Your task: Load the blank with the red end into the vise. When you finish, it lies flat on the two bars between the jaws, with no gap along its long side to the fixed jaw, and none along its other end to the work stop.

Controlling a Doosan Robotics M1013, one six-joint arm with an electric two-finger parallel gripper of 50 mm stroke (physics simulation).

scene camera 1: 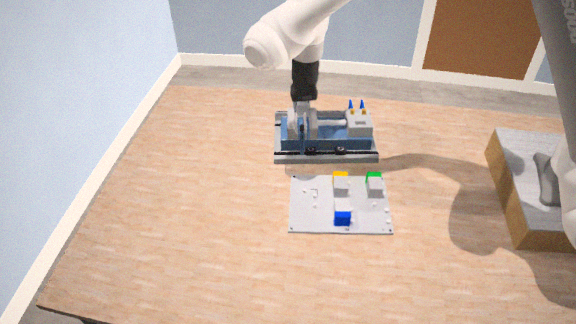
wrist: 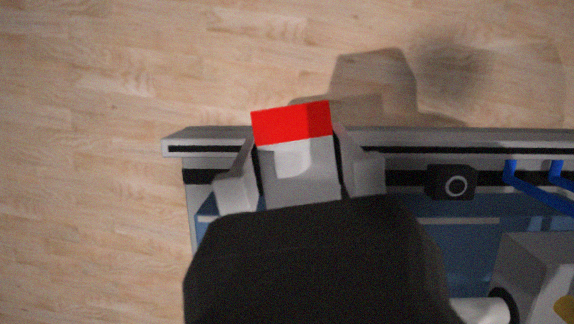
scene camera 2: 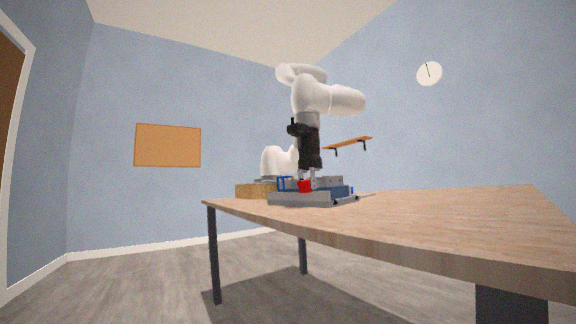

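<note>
The blank with the red end (scene camera 2: 304, 186) (wrist: 292, 125) is held between the fingers of my gripper (scene camera 1: 302, 111) (scene camera 2: 306, 177) (wrist: 295, 147), which is shut on its grey body. The red end points to the vise's back side, and in the wrist view the blank is turned slightly against the vise's edge. The vise (scene camera 1: 325, 160) (scene camera 2: 295, 199) (wrist: 440, 136) is below. In scene view 1 the fingers are over the left jaw (scene camera 1: 292, 129) and the jaw on the rod (scene camera 1: 313, 125). The bars, the blank's other end and its contacts are hidden.
A grey plate (scene camera 1: 305, 220) in front of the vise bears a blue-ended blank (scene camera 1: 342, 218), a yellow-ended one (scene camera 1: 340, 186) and a green-ended one (scene camera 1: 374, 187). Blue levers (scene camera 1: 362, 104) (wrist: 532, 187) stand at the vise's back right, by a grey block (scene camera 1: 359, 123) (wrist: 530, 265).
</note>
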